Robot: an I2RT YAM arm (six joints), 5 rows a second.
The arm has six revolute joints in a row. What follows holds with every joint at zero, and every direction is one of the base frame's.
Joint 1 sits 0.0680 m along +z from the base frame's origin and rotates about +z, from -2.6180 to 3.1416 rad.
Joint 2 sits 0.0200 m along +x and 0.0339 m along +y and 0.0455 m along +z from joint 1 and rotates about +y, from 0.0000 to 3.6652 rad.
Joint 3 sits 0.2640 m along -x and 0.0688 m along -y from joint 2 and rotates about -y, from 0.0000 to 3.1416 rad.
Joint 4 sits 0.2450 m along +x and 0.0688 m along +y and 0.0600 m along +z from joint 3 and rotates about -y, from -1.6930 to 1.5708 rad.
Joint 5 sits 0.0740 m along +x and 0.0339 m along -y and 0.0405 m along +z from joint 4 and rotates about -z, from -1.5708 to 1.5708 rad.
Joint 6 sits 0.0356 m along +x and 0.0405 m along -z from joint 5 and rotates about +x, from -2.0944 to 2.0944 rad.
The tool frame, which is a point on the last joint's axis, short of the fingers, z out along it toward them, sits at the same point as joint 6; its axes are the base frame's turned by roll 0.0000, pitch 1.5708 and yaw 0.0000 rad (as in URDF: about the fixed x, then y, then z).
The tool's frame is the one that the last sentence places.
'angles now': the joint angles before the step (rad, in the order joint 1, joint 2, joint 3, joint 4, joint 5, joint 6). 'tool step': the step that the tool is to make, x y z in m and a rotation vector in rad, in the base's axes. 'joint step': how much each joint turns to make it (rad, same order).
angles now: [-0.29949, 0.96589, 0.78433, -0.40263, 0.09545, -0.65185]
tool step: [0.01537, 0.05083, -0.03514, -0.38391, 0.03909, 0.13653]
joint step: [0.29776, 0.02036, -0.16967, 0.27748, 0.33537, -0.25726]
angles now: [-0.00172, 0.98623, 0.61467, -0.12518, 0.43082, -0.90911]
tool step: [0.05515, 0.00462, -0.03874, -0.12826, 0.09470, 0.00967]
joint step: [0.02630, 0.32600, 0.03504, 0.24658, 0.07752, -0.11456]
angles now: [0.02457, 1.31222, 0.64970, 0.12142, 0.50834, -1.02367]
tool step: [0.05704, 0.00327, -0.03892, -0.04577, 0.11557, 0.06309]
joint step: [0.00313, 0.32031, 0.13834, 0.10224, -0.02667, -0.07795]
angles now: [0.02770, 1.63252, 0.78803, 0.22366, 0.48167, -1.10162]
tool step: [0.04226, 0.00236, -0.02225, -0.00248, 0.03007, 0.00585]
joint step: [0.00309, 0.20098, 0.14568, 0.02669, -0.00128, -0.00330]
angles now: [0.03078, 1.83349, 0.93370, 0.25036, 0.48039, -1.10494]
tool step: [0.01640, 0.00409, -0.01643, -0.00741, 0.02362, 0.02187]
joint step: [0.00870, 0.09318, 0.05518, 0.02098, -0.00640, -0.01492]
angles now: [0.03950, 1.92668, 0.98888, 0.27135, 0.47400, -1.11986]
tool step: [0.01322, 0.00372, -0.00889, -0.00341, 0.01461, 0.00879]
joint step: [0.00804, 0.06305, 0.05523, -0.00557, 0.00115, -0.00296]
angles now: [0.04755, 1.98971, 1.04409, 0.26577, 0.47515, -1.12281]
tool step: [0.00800, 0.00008, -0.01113, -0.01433, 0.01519, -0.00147]
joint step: [0.00002, 0.05294, 0.03021, 0.01187, 0.00975, -0.01080]
